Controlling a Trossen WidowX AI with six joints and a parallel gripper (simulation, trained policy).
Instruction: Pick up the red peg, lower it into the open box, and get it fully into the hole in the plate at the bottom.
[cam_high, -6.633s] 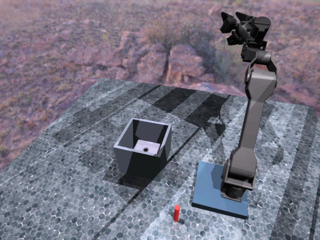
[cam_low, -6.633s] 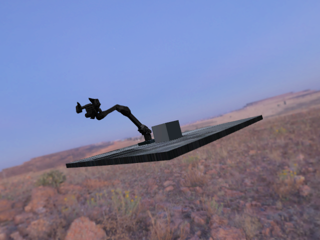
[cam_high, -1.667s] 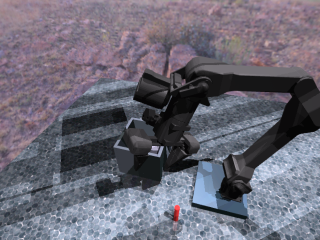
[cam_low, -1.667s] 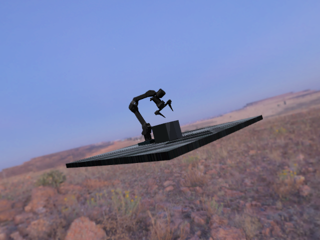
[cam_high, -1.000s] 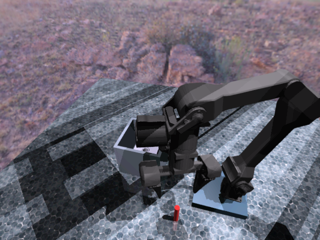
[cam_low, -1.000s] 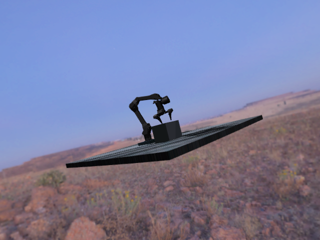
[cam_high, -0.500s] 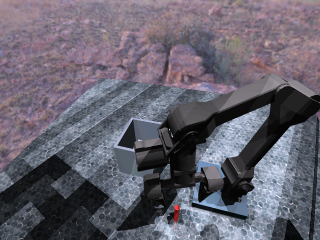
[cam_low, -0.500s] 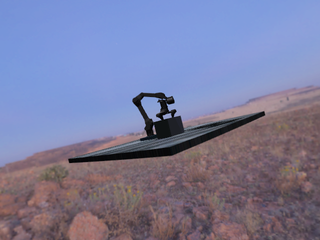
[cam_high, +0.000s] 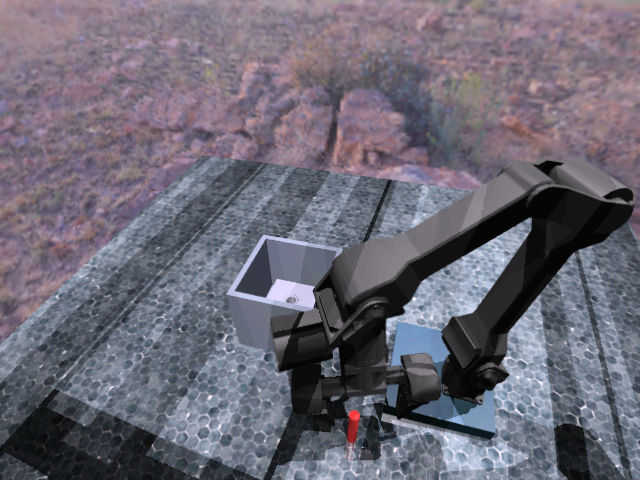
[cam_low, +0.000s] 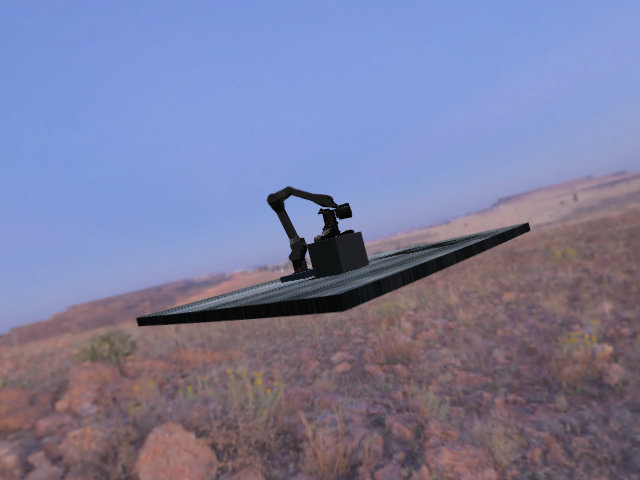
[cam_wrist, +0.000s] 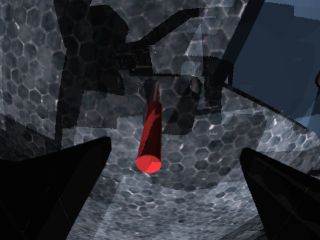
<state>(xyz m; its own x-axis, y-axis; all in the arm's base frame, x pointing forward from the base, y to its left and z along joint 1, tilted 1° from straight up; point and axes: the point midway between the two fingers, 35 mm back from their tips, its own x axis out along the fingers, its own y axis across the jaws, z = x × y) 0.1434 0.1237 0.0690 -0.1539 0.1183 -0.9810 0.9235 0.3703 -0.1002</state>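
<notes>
The red peg is 20 mm below my gripper tip, 20 mm ahead of it and 10 mm to the left of it. Also, from my gripper tip: plate: 190 mm ahead, 180 mm to the right, 20 mm below.
</notes>
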